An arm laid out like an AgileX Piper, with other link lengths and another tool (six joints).
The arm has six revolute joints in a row. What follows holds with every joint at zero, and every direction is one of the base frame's.
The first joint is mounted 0.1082 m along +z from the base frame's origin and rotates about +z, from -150 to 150 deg.
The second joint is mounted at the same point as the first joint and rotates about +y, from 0 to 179.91 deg.
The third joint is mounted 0.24 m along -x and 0.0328 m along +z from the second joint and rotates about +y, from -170 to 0 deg.
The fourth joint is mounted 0.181 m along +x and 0.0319 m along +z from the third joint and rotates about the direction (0.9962, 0, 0.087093), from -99.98 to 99.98 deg.
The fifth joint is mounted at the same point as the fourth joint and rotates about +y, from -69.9 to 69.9 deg.
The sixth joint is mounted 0.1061 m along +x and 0.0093 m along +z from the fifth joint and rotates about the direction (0.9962, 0, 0.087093), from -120 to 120 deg.
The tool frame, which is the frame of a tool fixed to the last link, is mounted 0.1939 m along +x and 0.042 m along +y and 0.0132 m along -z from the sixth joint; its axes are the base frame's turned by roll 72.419, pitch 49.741 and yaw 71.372 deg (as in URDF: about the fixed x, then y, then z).
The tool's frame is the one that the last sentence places.
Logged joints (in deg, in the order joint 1, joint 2, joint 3, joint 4, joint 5, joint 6), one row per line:
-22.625 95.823 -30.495 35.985 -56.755 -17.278
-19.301 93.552 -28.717 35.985 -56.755 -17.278
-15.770 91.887 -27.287 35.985 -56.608 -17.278
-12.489 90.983 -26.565 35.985 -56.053 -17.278
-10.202 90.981 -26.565 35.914 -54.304 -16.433
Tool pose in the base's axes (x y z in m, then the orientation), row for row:
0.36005 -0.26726 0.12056 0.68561 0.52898 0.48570 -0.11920
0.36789 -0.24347 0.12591 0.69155 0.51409 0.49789 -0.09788
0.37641 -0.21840 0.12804 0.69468 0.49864 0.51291 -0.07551
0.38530 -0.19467 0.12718 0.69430 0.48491 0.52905 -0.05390
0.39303 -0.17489 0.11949 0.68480 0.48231 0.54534 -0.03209
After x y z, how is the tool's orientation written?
As a quaternion, w x y z.
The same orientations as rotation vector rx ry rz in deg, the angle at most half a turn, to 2 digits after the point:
67.89 62.34 -15.30
65.83 63.75 -12.53
63.77 65.60 -9.66
62.03 67.67 -6.89
61.92 70.02 -4.12

